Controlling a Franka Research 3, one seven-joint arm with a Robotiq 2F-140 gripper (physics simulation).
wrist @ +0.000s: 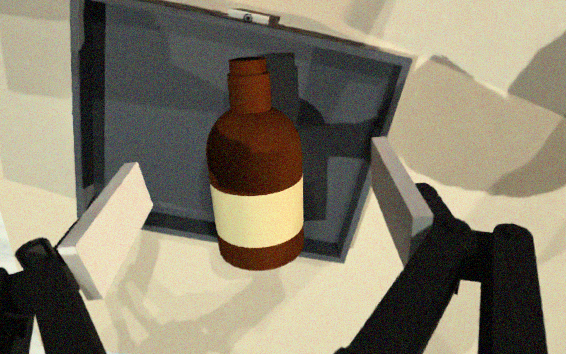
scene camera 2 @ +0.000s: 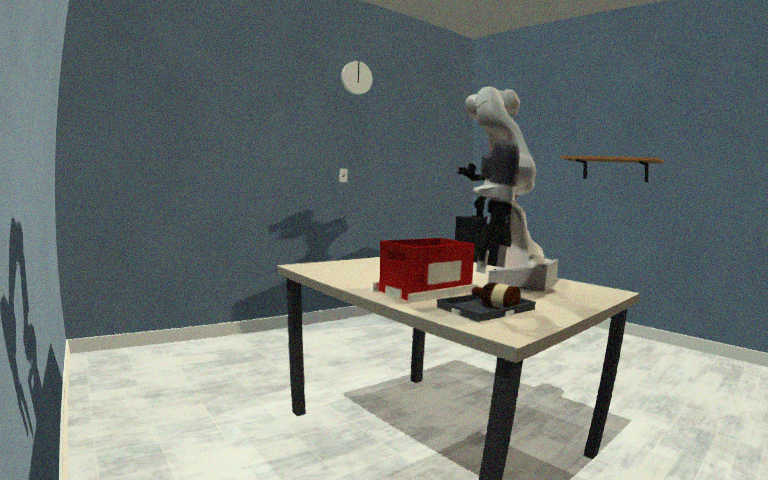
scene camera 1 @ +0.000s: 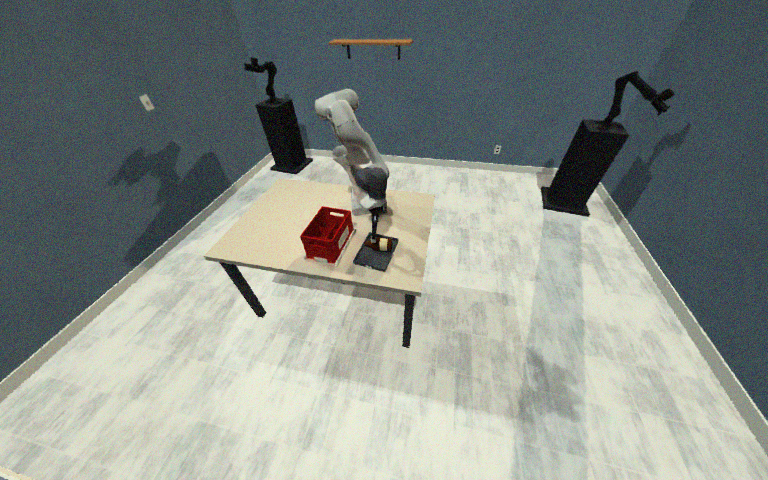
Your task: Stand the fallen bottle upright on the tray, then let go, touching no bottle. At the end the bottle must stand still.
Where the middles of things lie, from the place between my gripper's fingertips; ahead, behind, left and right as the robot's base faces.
My gripper is now 3 cm to the right of the brown bottle (scene camera 2: 497,295) and 8 cm above it.
